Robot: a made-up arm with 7 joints.
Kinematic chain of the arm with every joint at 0, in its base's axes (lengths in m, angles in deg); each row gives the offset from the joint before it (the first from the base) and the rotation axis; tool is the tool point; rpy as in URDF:
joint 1: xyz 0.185 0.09 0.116 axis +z
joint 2: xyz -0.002 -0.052 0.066 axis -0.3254 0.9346 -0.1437
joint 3: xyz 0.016 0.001 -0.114 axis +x
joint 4: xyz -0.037 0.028 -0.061 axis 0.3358 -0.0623 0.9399
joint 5: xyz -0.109 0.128 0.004 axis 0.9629 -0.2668 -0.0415
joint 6: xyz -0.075 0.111 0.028 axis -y
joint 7: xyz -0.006 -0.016 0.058 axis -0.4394 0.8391 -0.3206
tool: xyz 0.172 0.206 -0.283 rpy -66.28 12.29 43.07
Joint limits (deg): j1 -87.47..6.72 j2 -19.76..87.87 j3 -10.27..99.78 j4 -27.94..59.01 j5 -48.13..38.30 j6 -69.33..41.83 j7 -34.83..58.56
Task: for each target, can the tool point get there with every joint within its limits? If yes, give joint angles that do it. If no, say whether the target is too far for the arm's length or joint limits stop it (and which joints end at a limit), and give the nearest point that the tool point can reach.
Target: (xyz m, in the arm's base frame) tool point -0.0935 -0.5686 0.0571
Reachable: no: joint limits stop it (at a limit: joint 1, joint 3, joint 5, joint 6, joint 7) | nearest point -0.0511 -0.3704 0.0787 | short by 0.204 m
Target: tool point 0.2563 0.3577 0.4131
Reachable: yes | joints -38.42 43.14 56.46 50.29 13.57 29.52 16.90
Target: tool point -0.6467 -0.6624 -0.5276
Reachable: no: too far | nearest point -0.2694 -0.2402 -0.1883 | short by 0.660 m
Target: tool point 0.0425 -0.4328 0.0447
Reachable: no: joint limits stop it (at a limit: joint 1, joint 2, joint 3, joint 5, joint 6, joint 7) | nearest point 0.0213 -0.3786 0.0557 | short by 0.059 m
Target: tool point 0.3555 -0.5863 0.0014
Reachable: no: joint limits stop it (at a limit: joint 1, joint 2, joint 3, joint 4, joint 6, joint 7) | nearest point 0.3090 -0.3819 0.0697 | short by 0.220 m
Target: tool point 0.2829 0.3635 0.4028
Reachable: yes | joints -6.12 64.00 56.91 35.89 29.42 14.73 10.86
